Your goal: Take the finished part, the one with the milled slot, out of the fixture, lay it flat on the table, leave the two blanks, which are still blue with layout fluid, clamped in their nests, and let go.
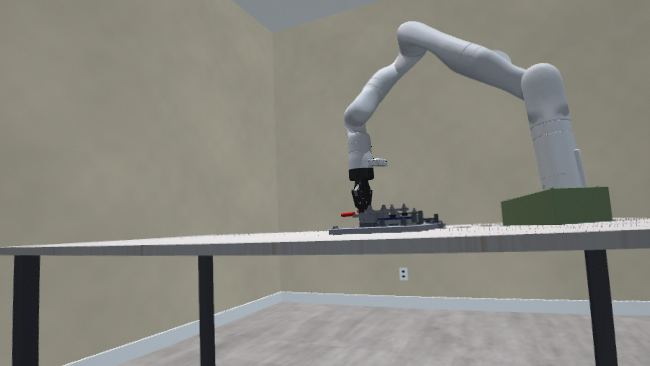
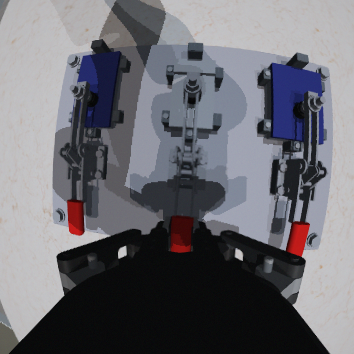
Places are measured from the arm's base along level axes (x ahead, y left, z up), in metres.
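Pixels of known places: gripper, fingertip midpoint: (image 2: 180, 225); arm's base, link origin: (image 1: 564, 192).
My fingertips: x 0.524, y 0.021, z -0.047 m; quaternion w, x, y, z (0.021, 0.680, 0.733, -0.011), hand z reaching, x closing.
For each thing: its top centre in the pictures, then the offset to it from my fingertips. "spot": a spot on its surface instead. Level surfaces: height alone.
- finished part, top centre: (image 2: 192, 90) 0.131 m back, 0.001 m left, 0.012 m up
- left blank, top centre: (image 2: 93, 87) 0.141 m back, 0.109 m right, 0.002 m up
- right blank, top centre: (image 2: 299, 101) (image 1: 396, 217) 0.136 m back, 0.111 m left, 0.007 m up
- left clamp's red handle, surface spot: (image 2: 75, 217) spot: 0.001 m back, 0.104 m right, 0.023 m up
- right clamp's red handle, top centre: (image 2: 300, 240) 0.001 m back, 0.111 m left, 0.028 m up
- pale table, surface height: 0.029 m down
The finished part (image 2: 205, 111), bare grey, lies in the middle nest of the fixture plate (image 2: 240, 195) (image 1: 350, 231), under the middle toggle clamp's arm (image 2: 189, 132), which covers its middle, so the slot is hard to make out. My gripper (image 2: 180, 225) (image 1: 362, 210) is shut on that clamp's red handle (image 2: 181, 225), at the handle end of the fixture and apart from the part. Two blue blanks, the left blank (image 2: 107, 75) and the right blank (image 2: 286, 100), sit in the outer nests with clamp arms over them.
The left clamp's red handle (image 2: 75, 217) and the right clamp's red handle (image 2: 298, 239) stand on either side of the gripper. Stop posts surround each nest. The fixture stands on the pale table (image 1: 225, 240). A green block (image 1: 555, 206) is by the arm's base.
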